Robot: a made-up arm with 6 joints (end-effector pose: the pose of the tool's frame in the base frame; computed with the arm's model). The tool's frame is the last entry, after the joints. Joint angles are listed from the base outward.
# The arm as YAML. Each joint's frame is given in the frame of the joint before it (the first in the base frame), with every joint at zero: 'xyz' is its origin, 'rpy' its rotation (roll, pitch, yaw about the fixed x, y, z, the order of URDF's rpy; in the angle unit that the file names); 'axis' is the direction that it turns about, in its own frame. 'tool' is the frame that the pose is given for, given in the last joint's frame.
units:
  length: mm
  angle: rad
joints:
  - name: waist
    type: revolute
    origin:
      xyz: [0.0, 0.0, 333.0]
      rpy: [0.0, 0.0, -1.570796]
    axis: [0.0, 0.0, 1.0]
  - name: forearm
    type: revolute
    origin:
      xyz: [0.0, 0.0, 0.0]
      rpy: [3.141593, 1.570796, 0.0]
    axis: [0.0, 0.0, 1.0]
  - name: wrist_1
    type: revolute
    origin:
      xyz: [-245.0, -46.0, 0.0]
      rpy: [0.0, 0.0, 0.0]
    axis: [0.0, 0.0, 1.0]
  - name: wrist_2
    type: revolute
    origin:
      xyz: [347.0, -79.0, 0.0]
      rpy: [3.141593, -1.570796, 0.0]
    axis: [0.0, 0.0, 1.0]
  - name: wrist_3
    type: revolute
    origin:
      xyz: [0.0, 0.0, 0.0]
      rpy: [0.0, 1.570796, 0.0]
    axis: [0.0, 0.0, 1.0]
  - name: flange
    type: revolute
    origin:
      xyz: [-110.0, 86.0, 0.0]
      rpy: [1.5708, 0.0, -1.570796]
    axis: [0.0, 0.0, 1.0]
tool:
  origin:
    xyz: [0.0, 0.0, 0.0]
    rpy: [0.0, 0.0, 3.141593]
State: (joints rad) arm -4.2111 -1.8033 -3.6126 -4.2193 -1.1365 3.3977
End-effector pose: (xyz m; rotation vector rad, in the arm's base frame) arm 0.3357 -0.3633 0.1062 -0.2600 1.5140 -0.4980
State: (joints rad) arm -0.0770 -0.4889 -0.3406 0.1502 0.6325 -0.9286
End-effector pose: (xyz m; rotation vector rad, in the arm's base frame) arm 0.3396 -0.0269 0.3038 2.9054 1.1255 0.3450
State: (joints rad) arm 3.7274 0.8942 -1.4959 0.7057 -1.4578 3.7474
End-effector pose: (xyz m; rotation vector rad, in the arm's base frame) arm -0.4715 -0.2203 0.3207 1.2542 -0.8338 -1.9493
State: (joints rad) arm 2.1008 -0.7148 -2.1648 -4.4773 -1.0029 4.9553
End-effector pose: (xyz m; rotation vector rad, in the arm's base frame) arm 0.1593 -0.0045 0.8825 -1.0525 0.3331 -0.6340
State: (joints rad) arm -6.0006 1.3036 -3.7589 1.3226 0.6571 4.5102
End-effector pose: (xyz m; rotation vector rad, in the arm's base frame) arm 0.4761 0.1373 0.7800 -0.8048 -1.2801 -2.6795
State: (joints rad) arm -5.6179 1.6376 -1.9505 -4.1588 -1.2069 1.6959
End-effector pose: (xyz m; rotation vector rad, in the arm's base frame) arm 0.3406 0.1230 -0.0175 0.2305 2.4460 -1.3572
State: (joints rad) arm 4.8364 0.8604 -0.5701 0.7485 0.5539 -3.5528
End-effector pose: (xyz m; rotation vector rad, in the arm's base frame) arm 0.0099 -0.1631 -0.0334 -2.0664 -1.5696 -0.9394
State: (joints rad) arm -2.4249 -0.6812 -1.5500 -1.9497 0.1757 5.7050
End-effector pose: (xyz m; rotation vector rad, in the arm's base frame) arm -0.1254 -0.1899 0.8841 0.9824 -0.1242 -1.7580
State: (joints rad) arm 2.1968 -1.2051 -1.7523 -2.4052 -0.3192 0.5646
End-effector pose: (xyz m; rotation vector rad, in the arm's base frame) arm 0.0116 -0.1492 0.8796 0.5248 -0.3994 -2.6963
